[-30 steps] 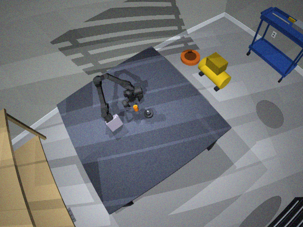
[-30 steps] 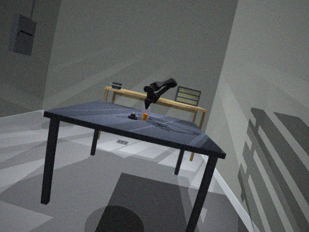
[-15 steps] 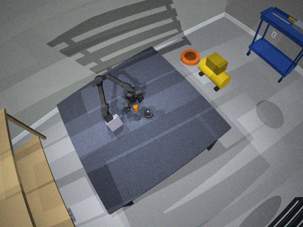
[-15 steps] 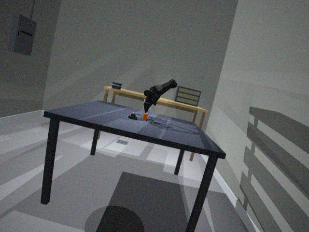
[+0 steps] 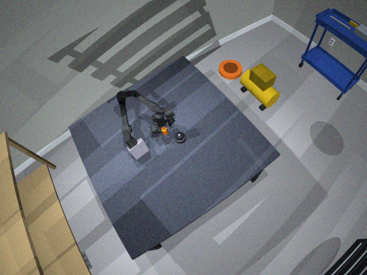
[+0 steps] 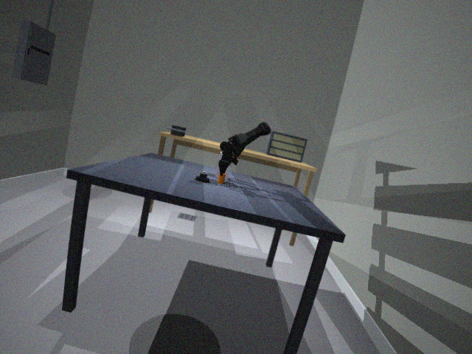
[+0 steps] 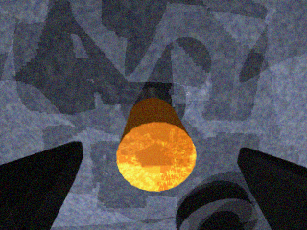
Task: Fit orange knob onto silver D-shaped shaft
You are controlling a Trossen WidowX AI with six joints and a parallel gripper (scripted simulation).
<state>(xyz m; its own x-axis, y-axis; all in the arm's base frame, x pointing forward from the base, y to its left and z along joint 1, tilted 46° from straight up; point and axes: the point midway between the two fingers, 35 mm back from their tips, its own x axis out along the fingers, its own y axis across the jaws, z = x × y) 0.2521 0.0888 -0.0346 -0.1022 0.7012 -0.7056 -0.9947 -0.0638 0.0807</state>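
The orange knob is 1 cm below my gripper tip. The rest, counted from my gripper tip: round dark pedestal: 11 cm to the right, 7 cm ahead, 2 cm below.
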